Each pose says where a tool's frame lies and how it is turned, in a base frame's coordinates. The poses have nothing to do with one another.
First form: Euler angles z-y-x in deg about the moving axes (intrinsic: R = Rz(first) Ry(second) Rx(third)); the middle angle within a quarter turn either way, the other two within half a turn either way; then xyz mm.
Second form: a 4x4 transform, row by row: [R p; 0 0 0 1], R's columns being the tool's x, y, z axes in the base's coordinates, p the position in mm. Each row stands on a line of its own. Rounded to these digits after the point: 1 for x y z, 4 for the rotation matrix.
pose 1, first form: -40.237 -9.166 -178.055 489.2 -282.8 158.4
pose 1, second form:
0.7536 -0.6415 0.1435 489.2
-0.6377 -0.7664 -0.0769 -282.8
0.1593 -0.0335 -0.9867 158.4
0 0 0 1

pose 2, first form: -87.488 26.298 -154.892 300.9 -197.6 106.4
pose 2, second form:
0.0393 -0.9129 0.4063 300.9
-0.8956 0.1481 0.4194 -197.6
-0.4430 -0.3804 -0.8118 106.4
0 0 0 1

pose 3, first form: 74.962 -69.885 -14.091 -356.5 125.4 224.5
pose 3, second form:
0.0892 -0.8774 -0.4714 -356.5
0.3321 0.4724 -0.8164 125.4
0.9390 -0.0837 0.3336 224.5
0 0 0 1

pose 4, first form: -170.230 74.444 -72.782 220.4 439.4 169.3
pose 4, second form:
-0.2643 0.9571 -0.1189 220.4
-0.0455 -0.1356 -0.9897 439.4
-0.9634 -0.2562 0.0794 169.3
0 0 0 1

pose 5, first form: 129.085 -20.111 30.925 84.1 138.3 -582.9
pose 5, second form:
-0.5920 -0.5545 0.5849 84.1
0.7289 -0.6780 0.0951 138.3
0.3438 0.4826 0.8055 -582.9
0 0 0 1

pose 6, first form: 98.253 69.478 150.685 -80.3 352.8 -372.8
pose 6, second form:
-0.0503 0.7971 0.6018 -80.3
0.3469 0.5790 -0.7379 352.8
-0.9365 0.1716 -0.3057 -372.8
0 0 0 1

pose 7, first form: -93.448 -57.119 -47.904 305.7 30.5 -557.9
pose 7, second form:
-0.0327 0.6317 0.7745 305.7
-0.5419 -0.6623 0.5173 30.5
0.8398 -0.4028 0.3639 -557.9
0 0 0 1

